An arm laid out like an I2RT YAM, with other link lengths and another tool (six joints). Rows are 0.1 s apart.
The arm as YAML. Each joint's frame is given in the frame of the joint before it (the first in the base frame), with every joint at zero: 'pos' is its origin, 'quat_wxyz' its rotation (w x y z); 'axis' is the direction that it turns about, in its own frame. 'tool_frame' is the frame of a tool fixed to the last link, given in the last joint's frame.
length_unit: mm
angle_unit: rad
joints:
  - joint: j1
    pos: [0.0, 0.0, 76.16]
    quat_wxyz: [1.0, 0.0, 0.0, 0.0]
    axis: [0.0, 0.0, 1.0]
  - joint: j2
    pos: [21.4, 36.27, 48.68]
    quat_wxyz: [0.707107, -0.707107, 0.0, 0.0]
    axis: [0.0, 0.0, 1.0]
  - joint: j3
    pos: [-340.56, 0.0, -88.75]
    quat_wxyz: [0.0, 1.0, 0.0, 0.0]
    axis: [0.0, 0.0, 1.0]
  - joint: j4
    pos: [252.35, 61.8, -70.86]
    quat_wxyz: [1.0, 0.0, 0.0, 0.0]
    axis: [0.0, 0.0, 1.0]
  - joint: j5
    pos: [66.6, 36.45, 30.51]
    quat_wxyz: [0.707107, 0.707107, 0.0, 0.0]
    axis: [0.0, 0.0, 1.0]
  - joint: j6
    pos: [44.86, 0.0, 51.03]
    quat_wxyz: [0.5, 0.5, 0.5, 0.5]
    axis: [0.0, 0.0, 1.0]
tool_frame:
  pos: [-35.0, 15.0, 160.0]
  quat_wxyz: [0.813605, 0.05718, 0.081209, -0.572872]
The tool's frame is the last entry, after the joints.
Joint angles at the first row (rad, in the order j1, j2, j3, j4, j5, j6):
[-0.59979 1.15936 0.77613 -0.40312 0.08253 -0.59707]
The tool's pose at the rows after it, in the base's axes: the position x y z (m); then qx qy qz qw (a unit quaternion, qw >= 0):
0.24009, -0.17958, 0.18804, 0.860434, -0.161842, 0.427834, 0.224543
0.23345, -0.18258, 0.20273, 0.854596, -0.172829, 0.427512, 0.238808
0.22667, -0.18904, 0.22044, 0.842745, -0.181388, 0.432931, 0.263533
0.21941, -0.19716, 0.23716, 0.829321, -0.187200, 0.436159, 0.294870
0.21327, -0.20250, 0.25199, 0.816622, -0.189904, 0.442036, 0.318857
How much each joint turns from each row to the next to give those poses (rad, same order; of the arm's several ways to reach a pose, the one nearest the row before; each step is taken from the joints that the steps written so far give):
[0.00543 -0.03458 0.01922 -0.02451 0.02998 0.01287]
[0.00017 -0.02463 0.03741 -0.05002 0.03252 0.01410]
[0.00059 -0.03056 0.03107 -0.02635 0.04614 0.00520]
[0.00758 -0.02654 0.02447 -0.01213 0.06332 -0.00183]
[0.00461 -0.02607 0.01753 -0.00459 0.04424 -0.00665]

